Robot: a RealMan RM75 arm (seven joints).
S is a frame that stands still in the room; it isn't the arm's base.
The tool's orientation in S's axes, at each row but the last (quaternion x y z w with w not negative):
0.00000, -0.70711, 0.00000, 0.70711
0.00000, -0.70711, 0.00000, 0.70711
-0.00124, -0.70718, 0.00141, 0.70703
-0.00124, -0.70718, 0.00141, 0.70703
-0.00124, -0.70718, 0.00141, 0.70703
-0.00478, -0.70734, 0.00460, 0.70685
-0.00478, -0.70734, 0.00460, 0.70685
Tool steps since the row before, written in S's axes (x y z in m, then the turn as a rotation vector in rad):
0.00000, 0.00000, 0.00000, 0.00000, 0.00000, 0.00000
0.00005, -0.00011, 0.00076, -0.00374, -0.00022, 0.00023
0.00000, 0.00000, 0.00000, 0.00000, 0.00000, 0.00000
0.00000, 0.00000, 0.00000, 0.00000, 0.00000, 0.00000
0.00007, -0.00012, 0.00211, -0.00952, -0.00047, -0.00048
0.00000, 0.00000, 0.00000, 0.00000, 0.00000, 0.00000
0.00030, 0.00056, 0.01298, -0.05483, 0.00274, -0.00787
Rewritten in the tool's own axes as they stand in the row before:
0.00000, 0.00000, 0.00000, 0.00000, 0.00000, 0.00000
0.00076, -0.00011, -0.00005, 0.00023, -0.00022, 0.00374
0.00000, 0.00000, 0.00000, 0.00000, 0.00000, 0.00000
0.00000, 0.00000, 0.00000, 0.00000, 0.00000, 0.00000
0.00211, -0.00013, -0.00007, -0.00048, -0.00047, 0.00952
0.00000, 0.00000, 0.00000, 0.00000, 0.00000, 0.00000
0.01299, 0.00039, -0.00031, -0.00780, 0.00283, 0.05484

